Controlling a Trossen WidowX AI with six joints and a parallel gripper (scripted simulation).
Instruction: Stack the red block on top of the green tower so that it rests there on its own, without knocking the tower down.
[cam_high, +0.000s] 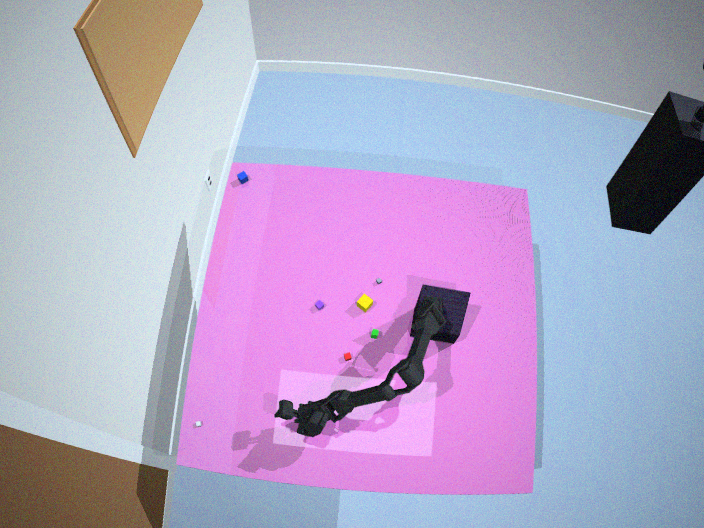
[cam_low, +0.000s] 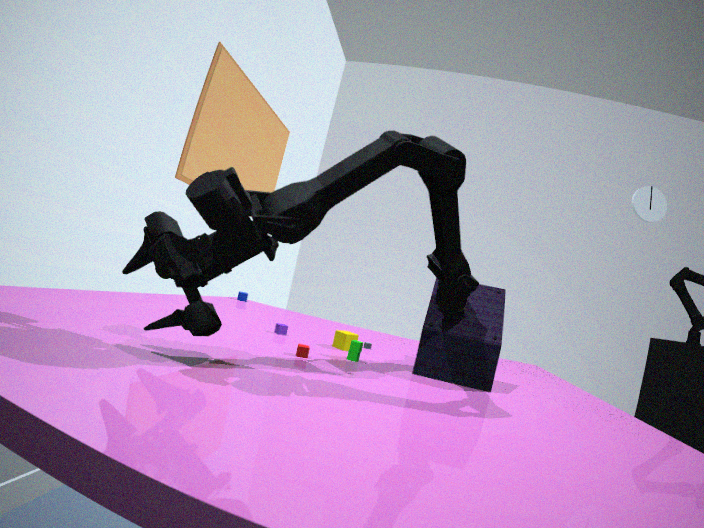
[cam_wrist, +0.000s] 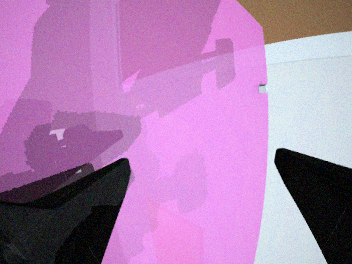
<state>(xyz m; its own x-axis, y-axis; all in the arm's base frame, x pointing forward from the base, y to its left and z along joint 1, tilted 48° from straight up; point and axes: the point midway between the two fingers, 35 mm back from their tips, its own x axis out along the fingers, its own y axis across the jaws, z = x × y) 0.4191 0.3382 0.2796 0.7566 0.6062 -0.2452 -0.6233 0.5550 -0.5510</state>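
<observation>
Now: the red block 27 cm to the right of my gripper tip, 18 cm behind it and 5 cm below it. Round my gripper tip: yellow block (48 cm to the right, 21 cm behind, 4 cm below); then purple block (45 cm to the right, 5 cm below, 5 cm behind); then small grey block (58 cm to the right, 25 cm behind, 6 cm below).
</observation>
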